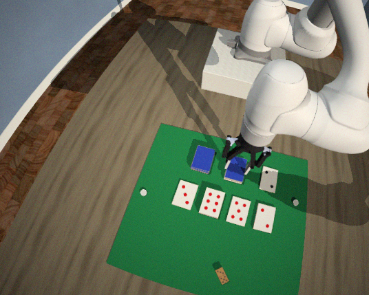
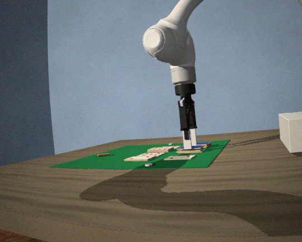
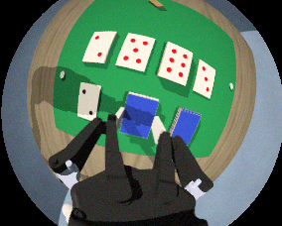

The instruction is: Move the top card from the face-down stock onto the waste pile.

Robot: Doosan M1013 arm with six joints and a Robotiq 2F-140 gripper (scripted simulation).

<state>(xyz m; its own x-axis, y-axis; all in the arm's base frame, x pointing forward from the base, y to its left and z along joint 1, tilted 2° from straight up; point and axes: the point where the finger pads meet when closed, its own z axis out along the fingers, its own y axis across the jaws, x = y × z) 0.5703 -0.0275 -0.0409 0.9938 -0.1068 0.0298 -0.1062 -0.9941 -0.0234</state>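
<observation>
My gripper is now 3 cm above the card. Also, from my hand: green mat: 15 cm ahead, 3 cm to the right, 6 cm below.
</observation>
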